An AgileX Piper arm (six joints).
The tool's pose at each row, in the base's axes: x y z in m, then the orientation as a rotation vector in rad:
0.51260 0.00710 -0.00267 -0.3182 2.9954 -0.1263
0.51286 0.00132 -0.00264 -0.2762 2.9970 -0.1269
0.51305 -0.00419 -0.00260 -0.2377 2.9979 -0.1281
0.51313 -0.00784 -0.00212 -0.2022 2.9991 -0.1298
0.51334 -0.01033 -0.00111 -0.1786 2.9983 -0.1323
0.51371 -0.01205 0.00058 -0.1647 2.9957 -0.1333
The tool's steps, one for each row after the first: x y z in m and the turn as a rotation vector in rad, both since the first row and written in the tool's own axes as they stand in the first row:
0.00098 -0.00569 0.00041 0.0024 -0.0011 0.0278
0.00197 -0.01110 0.00078 0.0050 -0.0022 0.0532
0.00262 -0.01472 0.00057 0.0077 -0.0023 0.0767
0.00283 -0.01728 -0.00023 0.0106 -0.0036 0.0922
0.00265 -0.01920 -0.00173 0.0122 -0.0064 0.1014

